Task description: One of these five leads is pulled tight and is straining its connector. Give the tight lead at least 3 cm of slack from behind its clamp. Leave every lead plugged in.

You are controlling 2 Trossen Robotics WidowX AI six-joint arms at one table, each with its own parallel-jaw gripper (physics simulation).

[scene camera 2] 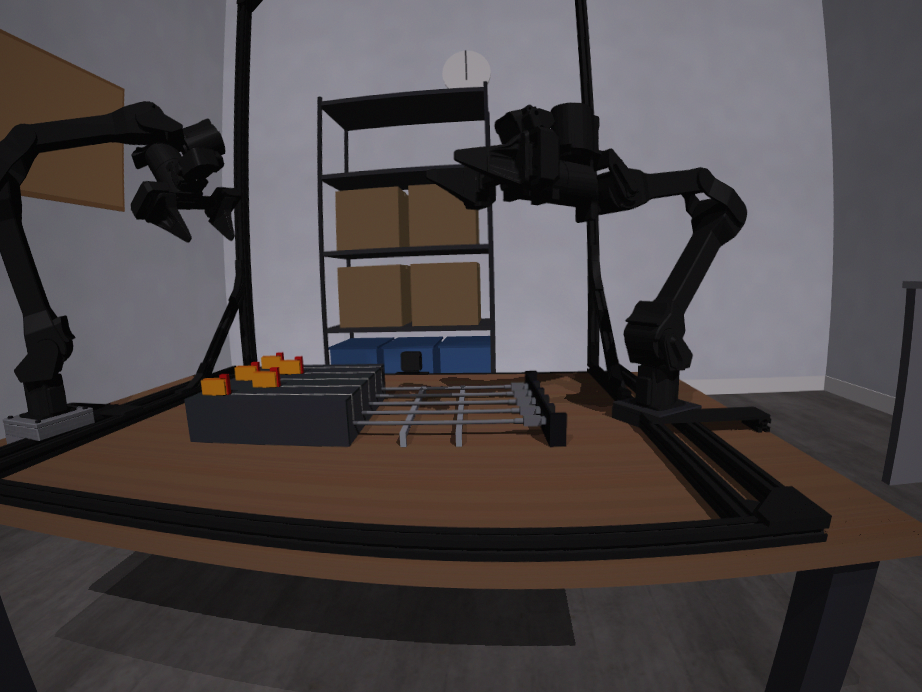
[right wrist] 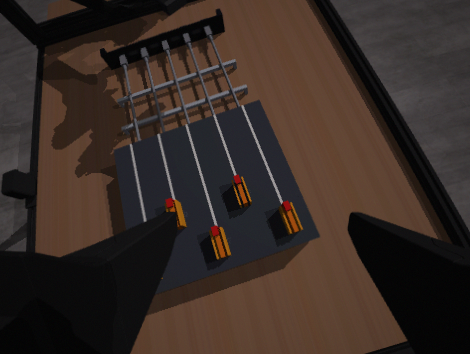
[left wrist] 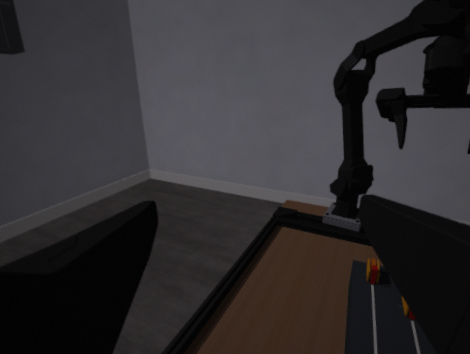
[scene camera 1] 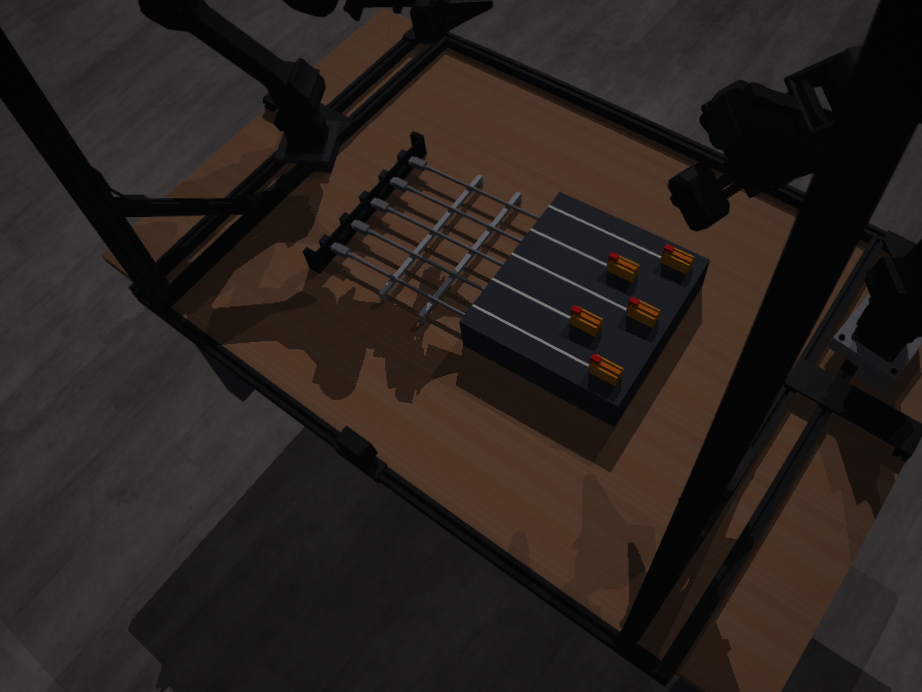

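Seen in the pictures: left gripper, between the fingertips: [scene camera 2: 439,165] [left wrist: 258,208]; right gripper, between the fingertips: [scene camera 2: 212,239] [right wrist: 262,221] [left wrist: 432,150]; left arm's base, origin of its link: [scene camera 2: 657,403] [scene camera 1: 307,139]; right arm's base, origin of its link: [scene camera 2: 48,413] [left wrist: 345,212] [scene camera 1: 882,335].
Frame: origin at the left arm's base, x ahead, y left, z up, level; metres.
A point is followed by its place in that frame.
Note:
Five thin grey leads [scene camera 1: 450,176] @[y -0.068, x 0.265, z 0.001 m] [scene camera 2: 431,423] @[y -0.099, x 0.335, z -0.003 m] [right wrist: 216,50] @[y -0.068, x 0.265, z 0.000 m] run side by side from grey connectors [scene camera 1: 379,204] @[y -0.138, x 0.160, z 0.003 m] [right wrist: 166,45] @[y -0.135, x 0.165, z 0.003 m] at a black bar [scene camera 1: 317,259] @[y -0.257, x 0.085, z 0.004 m] [scene camera 2: 557,429] @[y 0.009, x 0.200, z -0.003 m] to a dark box [scene camera 1: 536,344] @[y -0.394, x 0.443, z 0.039 m] [scene camera 2: 268,420] [right wrist: 150,175] @[y -0.349, x 0.420, z 0.039 m]. White lines continue over its top to orange clamps with red ends [scene camera 1: 642,312] @[y -0.343, x 0.582, z 0.063 m] [right wrist: 220,243] @[y -0.335, x 0.587, z 0.063 m], set at staggered distances. I cannot tell which lead is tight. My right gripper [scene camera 2: 210,237] @[y -0.296, x 0.625, z 0.275 m] [right wrist: 262,221] @[y -0.296, x 0.625, z 0.275 m] is open and empty, high above the clamp end. My left gripper [scene camera 2: 443,165] @[y -0.001, x 0.351, z 0.323 m] [left wrist: 258,208] @[y -0.001, x 0.351, z 0.323 m] is open and empty, high above the table, touching no lead.
Two grey cross rails [scene camera 1: 428,239] @[y -0.195, x 0.250, z -0.007 m] [scene camera 2: 459,428] @[y -0.068, x 0.306, z -0.006 m] pass under the leads between bar and box. A black frame [scene camera 1: 268,387] @[y -0.467, x 0.052, z -0.032 m] [scene camera 2: 417,540] @[y 0.170, x 0.447, z -0.009 m] edges the wooden table [scene camera 1: 476,446] @[y -0.526, x 0.374, z -0.027 m], with uprights at its sides. A shelf unit [scene camera 2: 321,223] stands in the background.

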